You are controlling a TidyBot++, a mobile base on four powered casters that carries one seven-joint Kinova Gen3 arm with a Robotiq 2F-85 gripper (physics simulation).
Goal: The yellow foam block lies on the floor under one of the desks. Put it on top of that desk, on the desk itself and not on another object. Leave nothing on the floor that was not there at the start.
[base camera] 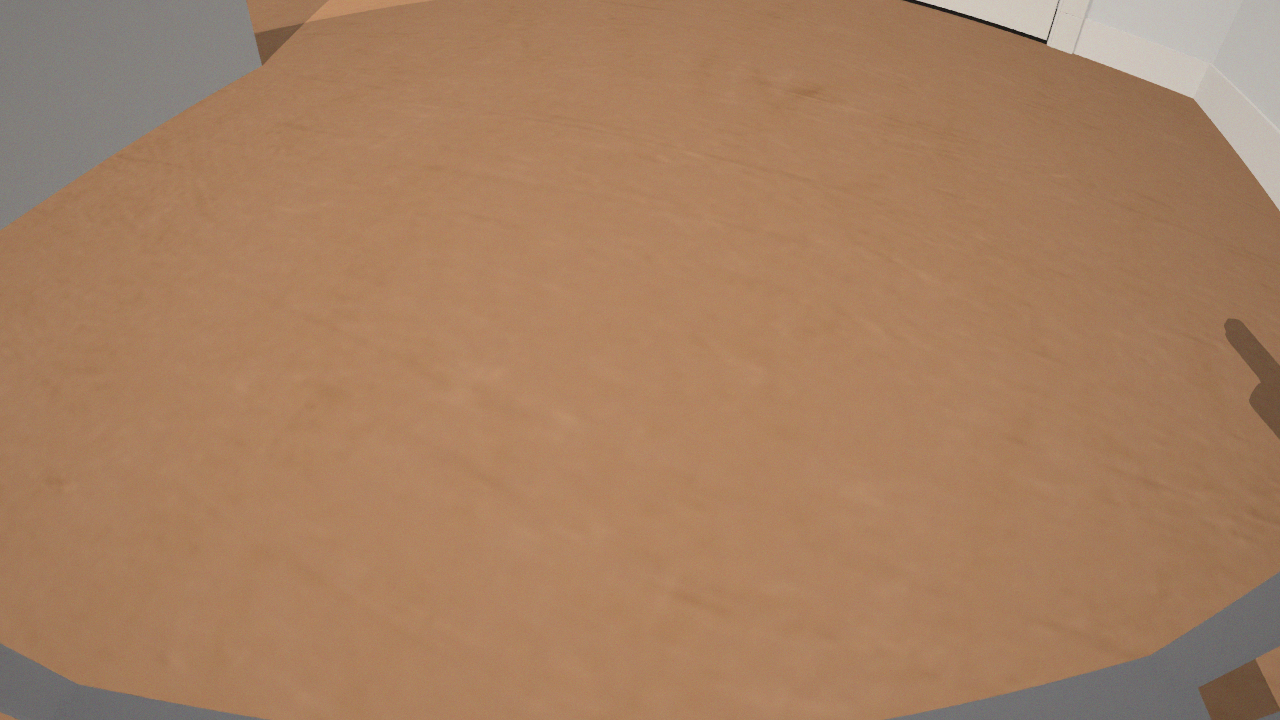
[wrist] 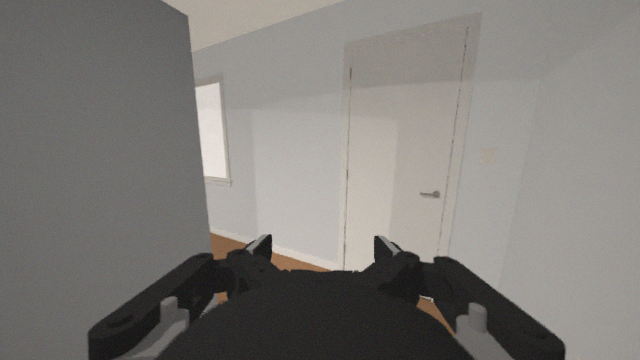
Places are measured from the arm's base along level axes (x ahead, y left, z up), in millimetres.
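Pixels of known places: gripper, fingertip midpoint: (wrist: 322, 246).
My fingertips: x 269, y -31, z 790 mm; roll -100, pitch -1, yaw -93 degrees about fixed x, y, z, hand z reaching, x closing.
Behind a point stands the place of what it marks.
My gripper (wrist: 322, 246) @(x 269, y -31, z 790 mm) is open and empty in the wrist view, its two black fingers spread wide and facing a pale wall and a door. It is not near any object. The yellow foam block does not show in the base camera view or in the wrist view. No desk can be made out in either view.
A grey upright panel or partition (base camera: 107, 89) @(x 919, y 744, z -302 mm) (wrist: 100, 150) @(x 836, y 786, z 851 mm) stands close on the left. A white door (wrist: 405, 150) @(x 1564, y -728, z 850 mm) with a lever handle is ahead, a window (wrist: 213, 130) @(x 2586, y 1296, z 1066 mm) left of it. A white baseboard (base camera: 1136, 62) @(x 1335, y -1201, z -365 mm) edges the brown floor (base camera: 626, 358) @(x 443, y -12, z -397 mm) at the right.
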